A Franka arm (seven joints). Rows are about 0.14 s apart.
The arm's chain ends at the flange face. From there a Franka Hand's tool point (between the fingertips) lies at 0.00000 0.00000 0.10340 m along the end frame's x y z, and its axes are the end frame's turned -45 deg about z.
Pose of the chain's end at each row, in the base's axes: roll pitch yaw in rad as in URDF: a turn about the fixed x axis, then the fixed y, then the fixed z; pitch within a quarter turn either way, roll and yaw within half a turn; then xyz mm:
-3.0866 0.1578 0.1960 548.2 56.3 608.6
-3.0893 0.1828 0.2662 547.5 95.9 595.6
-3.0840 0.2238 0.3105 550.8 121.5 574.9
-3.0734 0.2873 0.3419 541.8 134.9 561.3
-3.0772 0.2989 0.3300 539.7 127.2 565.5
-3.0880 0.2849 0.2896 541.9 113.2 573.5
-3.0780 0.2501 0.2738 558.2 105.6 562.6
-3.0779 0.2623 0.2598 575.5 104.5 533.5
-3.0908 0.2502 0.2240 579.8 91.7 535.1
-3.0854 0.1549 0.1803 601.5 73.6 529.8
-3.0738 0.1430 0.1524 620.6 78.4 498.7
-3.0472 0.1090 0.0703 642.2 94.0 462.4
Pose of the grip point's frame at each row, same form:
-2.9911 0.0728 0.9825 531.2 58.7 506.6
-2.9752 0.0923 1.0545 528.0 96.2 494.1
-2.9423 0.1175 1.1012 527.2 120.2 474.2
-2.8894 0.1548 1.1371 511.9 131.7 462.4
-2.8835 0.1655 1.1272 508.8 123.6 466.9
-2.9010 0.1631 1.0871 512.5 110.2 474.4
-2.9193 0.1319 1.0659 531.8 105.0 462.6
-2.9105 0.1403 1.0531 547.9 104.0 433.8
-2.9280 0.1408 1.0181 553.7 91.1 435.0
-2.9923 0.0699 0.9666 584.8 76.5 427.8
-2.9926 0.0534 0.9369 605.0 83.1 396.6
-2.9979 0.0107 0.8513 630.3 102.9 360.1

